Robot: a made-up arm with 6 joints.
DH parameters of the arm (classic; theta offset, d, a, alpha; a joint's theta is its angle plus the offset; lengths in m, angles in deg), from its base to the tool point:
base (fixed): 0 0.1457 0 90
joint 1: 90 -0.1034 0.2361 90
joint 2: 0 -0.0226 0.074 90
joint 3: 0 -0.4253 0.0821 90
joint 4: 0 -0.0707 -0.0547 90
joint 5: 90 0.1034 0.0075 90
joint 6: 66.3 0 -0.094 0
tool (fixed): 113.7 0.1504 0 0
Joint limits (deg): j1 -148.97..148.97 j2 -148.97..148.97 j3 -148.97..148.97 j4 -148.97..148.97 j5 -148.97..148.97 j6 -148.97..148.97
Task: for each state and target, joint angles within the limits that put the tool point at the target. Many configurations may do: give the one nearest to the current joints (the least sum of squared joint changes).
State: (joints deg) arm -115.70 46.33 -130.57 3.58 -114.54 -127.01
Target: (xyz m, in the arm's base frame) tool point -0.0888 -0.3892 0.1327
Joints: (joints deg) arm -111.43 61.90 -119.52 -23.06 -129.27 -114.15
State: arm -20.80 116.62 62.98 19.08 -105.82 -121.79
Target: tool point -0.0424 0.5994 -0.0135
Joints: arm -22.92 130.04 67.29 9.58 -107.30 -118.15
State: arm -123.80 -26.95 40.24 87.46 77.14 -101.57
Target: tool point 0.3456 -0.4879 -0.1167
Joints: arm -121.84 10.94 36.63 63.16 103.24 -119.66
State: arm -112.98 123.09 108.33 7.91 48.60 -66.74
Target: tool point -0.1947 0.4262 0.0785
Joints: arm -117.55 124.96 118.51 10.81 44.96 -59.24
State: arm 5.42 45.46 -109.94 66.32 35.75 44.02
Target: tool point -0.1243 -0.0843 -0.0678
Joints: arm -3.59 63.49 -97.47 72.72 64.60 70.19
